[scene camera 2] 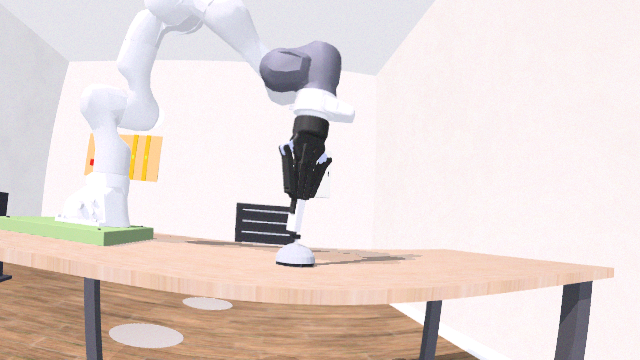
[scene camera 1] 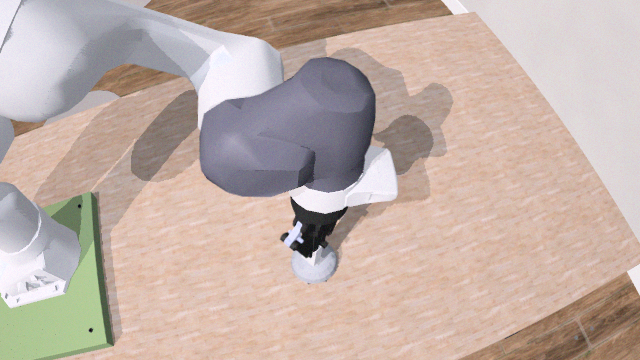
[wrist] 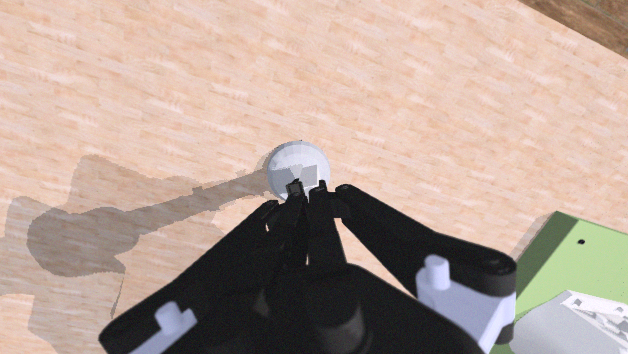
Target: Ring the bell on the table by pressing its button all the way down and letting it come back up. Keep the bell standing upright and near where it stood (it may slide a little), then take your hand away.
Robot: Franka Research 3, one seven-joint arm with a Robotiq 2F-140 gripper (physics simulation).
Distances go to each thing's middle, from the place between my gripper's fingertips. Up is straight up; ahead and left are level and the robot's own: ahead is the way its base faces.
Scene:
Right now my hand is 1 cm short of the bell (scene camera 1: pixel 324 269), 2 cm to the right of it and 4 cm above it.

